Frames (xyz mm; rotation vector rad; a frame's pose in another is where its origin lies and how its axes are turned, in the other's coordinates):
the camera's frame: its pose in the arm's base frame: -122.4 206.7 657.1 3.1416 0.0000 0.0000
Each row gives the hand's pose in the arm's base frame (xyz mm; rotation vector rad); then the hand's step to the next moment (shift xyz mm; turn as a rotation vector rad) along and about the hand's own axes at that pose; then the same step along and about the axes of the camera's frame.
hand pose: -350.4 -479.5 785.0 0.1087 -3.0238 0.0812
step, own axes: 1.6 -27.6 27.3 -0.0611 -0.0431 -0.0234
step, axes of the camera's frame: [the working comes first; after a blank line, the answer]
step, axes of the arm's base frame: -2.6 -29.2 -25.5 0.0664 -0.0374 0.0182

-2.6 29.2 25.5 0.0664 0.0374 -0.0182
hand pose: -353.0 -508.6 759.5 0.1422 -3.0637 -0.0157
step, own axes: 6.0 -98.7 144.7 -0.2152 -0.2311 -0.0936
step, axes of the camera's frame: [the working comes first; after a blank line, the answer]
step, axes of the arm's base frame: -7.7 -97.9 -145.2 0.2420 -0.2107 0.0743

-7.7 97.9 145.2 0.2420 0.2107 -0.0743
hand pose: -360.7 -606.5 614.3 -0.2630 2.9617 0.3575
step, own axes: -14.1 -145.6 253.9 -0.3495 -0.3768 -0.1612
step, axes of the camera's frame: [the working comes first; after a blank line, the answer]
step, axes of the arm's base frame: 72.9 -74.2 -274.0 0.3921 -0.3460 0.1291

72.9 74.2 274.0 0.3921 0.3460 -0.1291
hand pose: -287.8 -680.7 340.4 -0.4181 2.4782 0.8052
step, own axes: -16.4 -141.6 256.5 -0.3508 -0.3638 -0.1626
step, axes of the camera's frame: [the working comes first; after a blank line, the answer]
step, axes of the arm's base frame: 166.7 49.4 -236.4 0.3871 -0.3366 0.1368

166.7 -49.4 236.4 0.3871 0.3366 -0.1368
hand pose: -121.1 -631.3 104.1 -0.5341 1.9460 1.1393
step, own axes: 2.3 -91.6 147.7 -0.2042 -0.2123 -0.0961
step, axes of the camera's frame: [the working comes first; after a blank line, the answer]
step, axes of the arm's base frame: 124.4 81.2 -90.2 0.2251 -0.1974 0.0797

124.4 -81.2 90.2 0.2251 0.1974 -0.0797
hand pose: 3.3 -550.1 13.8 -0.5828 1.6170 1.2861
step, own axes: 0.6 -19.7 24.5 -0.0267 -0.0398 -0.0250
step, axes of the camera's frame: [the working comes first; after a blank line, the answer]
step, axes of the arm's base frame: 25.2 16.2 -9.5 0.0346 -0.0413 0.0047

25.2 -16.2 9.5 0.0346 0.0413 -0.0047
